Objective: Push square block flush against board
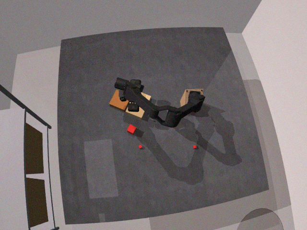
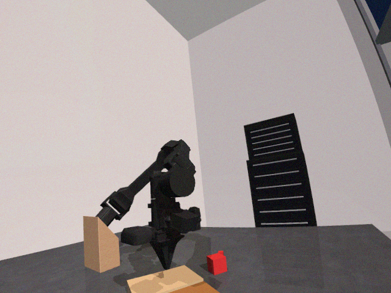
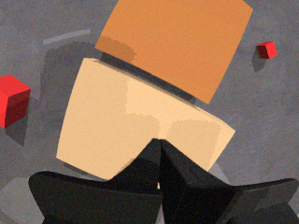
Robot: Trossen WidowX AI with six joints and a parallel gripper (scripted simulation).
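My gripper tip is 20 mm past the board, 10 mm to the right of it and 50 mm above it. From my gripper tip the other things lie so: square block: 90 mm ahead, 20 mm to the right, 50 mm below; then red cube: 10 mm ahead, 170 mm to the left, 40 mm below.
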